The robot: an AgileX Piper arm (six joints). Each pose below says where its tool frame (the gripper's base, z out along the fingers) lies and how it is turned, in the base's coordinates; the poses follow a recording.
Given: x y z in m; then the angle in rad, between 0 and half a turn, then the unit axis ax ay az.
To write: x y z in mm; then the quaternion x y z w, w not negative. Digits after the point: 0 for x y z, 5 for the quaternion.
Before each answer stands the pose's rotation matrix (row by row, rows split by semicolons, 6 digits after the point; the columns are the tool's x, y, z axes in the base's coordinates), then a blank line. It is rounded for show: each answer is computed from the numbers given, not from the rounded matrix.
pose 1, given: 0.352 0.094 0.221 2.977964 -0.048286 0.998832 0.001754
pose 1, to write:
-0.982011 -0.096101 0.162541; -0.095529 0.995362 0.011346; -0.162877 -0.004385 -0.986637

352 94 221 -0.04812 0.99549 0.00175 0.08172
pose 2, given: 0.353 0.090 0.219 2.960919 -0.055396 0.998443 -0.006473
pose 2, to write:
-0.977635 -0.108556 0.180124; -0.110882 0.993829 -0.002866; -0.178701 -0.022775 -0.983640

353 90 219 -0.05517 0.99437 -0.00645 0.09021
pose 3, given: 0.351 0.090 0.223 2.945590 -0.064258 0.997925 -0.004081
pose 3, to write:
-0.972674 -0.126227 0.194865; -0.127816 0.991788 0.004447; -0.193827 -0.020581 -0.980820

351 90 223 -0.06395 0.99314 -0.00406 0.09784
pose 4, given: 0.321 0.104 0.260 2.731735 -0.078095 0.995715 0.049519
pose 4, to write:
-0.905485 -0.168813 0.389357; -0.129348 0.983606 0.125649; -0.404186 0.063411 -0.912476

321 104 260 -0.07646 0.97488 0.04848 0.20350
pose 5, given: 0.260 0.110 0.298 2.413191 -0.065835 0.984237 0.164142
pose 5, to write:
-0.738671 -0.222417 0.636315; -0.003886 0.945383 0.325938; -0.674055 0.238288 -0.699191

260 110 298 -0.06152 0.91968 0.15338 0.35620
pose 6, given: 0.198 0.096 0.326 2.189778 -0.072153 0.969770 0.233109
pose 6, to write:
-0.571979 -0.300430 0.763270; 0.079290 0.905905 0.415991; -0.816427 0.298458 -0.494338

198 96 326 -0.06414 0.86201 0.20721 0.45815
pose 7, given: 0.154 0.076 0.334 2.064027 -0.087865 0.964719 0.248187
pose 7, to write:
-0.462098 -0.343504 0.817600; 0.093706 0.897863 0.430187; -0.881864 0.275403 -0.382713

154 76 334 -0.07542 0.82805 0.21303 0.51309
